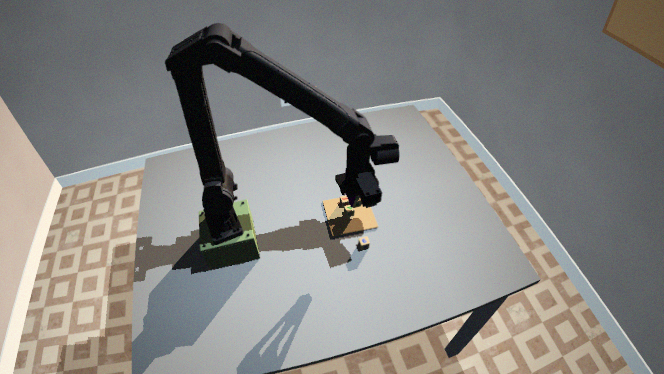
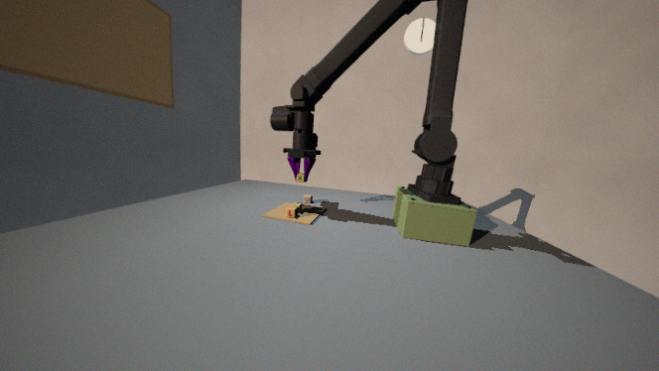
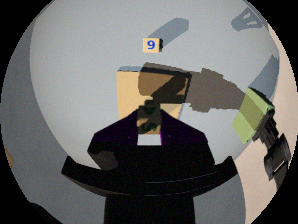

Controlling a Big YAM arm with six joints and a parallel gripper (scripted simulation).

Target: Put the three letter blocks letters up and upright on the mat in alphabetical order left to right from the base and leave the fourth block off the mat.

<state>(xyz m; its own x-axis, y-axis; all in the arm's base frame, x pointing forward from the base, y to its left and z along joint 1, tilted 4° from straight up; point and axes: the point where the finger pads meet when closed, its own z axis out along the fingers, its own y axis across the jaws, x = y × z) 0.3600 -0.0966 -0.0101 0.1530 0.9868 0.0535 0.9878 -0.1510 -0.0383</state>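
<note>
Right now the block is 40 mm to the left of my hand and 80 mm below it. From my hand the other things lie so: tan mat 40 mm to the left, 100 mm below.
</note>
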